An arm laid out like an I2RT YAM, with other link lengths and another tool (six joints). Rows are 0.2 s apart.
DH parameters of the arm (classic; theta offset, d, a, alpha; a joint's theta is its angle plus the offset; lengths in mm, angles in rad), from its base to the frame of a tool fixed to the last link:
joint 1: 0 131.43 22.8 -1.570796
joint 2: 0 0 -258.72 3.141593
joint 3: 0.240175 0 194.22 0
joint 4: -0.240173 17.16 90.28 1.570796
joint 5: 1.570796 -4.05 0 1.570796
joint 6: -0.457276 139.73 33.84 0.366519
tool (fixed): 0 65.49 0 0
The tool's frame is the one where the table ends.
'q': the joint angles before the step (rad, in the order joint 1, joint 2, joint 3, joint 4, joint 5, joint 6). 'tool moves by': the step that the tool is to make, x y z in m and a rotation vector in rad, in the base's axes. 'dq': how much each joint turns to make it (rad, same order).
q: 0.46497, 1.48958, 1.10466, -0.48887, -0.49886, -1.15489
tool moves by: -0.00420, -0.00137, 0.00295, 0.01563, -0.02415, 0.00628
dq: -0.00198, -0.03089, -0.04157, 0.03696, -0.00779, -0.00479
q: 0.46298, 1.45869, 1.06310, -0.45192, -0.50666, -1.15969
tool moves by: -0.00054, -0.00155, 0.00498, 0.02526, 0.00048, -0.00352
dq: -0.01191, -0.01364, -0.01258, 0.01481, -0.02264, 0.01039
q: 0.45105, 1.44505, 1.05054, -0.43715, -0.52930, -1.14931
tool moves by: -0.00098, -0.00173, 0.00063, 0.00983, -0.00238, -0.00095
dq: -0.00719, -0.00962, -0.01639, 0.01359, -0.00999, 0.00082
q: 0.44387, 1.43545, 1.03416, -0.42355, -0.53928, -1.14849
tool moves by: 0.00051, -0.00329, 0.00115, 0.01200, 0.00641, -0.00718
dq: -0.01451, -0.00608, -0.00787, 0.00340, -0.01495, 0.00451
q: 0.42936, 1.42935, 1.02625, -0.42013, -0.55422, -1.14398
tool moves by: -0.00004, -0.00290, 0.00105, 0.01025, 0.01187, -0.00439
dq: -0.01395, -0.00273, -0.00002, -0.00769, -0.01693, 0.00309
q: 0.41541, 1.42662, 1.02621, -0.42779, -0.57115, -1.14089
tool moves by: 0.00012, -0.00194, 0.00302, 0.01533, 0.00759, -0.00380
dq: -0.01202, -0.00466, 0.00004, -0.00194, -0.01814, 0.00660
